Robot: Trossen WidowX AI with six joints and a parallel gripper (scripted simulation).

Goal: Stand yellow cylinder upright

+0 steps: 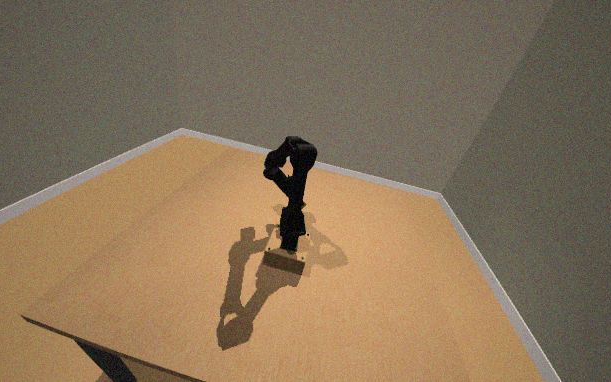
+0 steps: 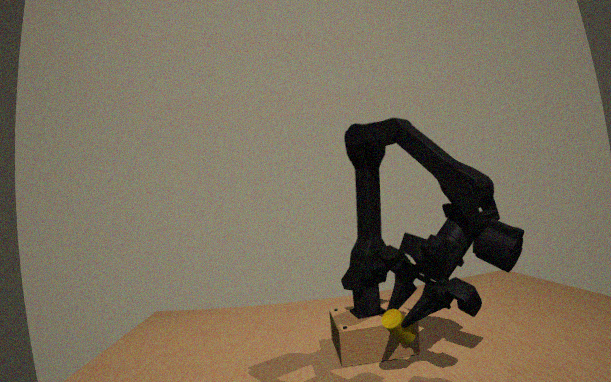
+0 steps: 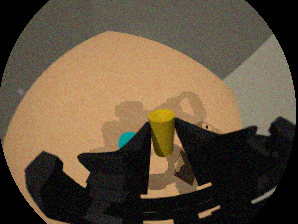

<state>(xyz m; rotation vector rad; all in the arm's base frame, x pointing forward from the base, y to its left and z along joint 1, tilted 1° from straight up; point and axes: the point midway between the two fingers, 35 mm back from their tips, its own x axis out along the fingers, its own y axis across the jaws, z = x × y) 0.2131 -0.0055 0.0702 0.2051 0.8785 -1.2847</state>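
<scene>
Now: the cyan circle 30 mm ahead of my gripper tip, 30 mm to the left of it and 120 mm below it. The rest, counted from my gripper tip: yellow tall cylinder (10 mm behind, 10 mm to the left, 20 mm below).
</scene>
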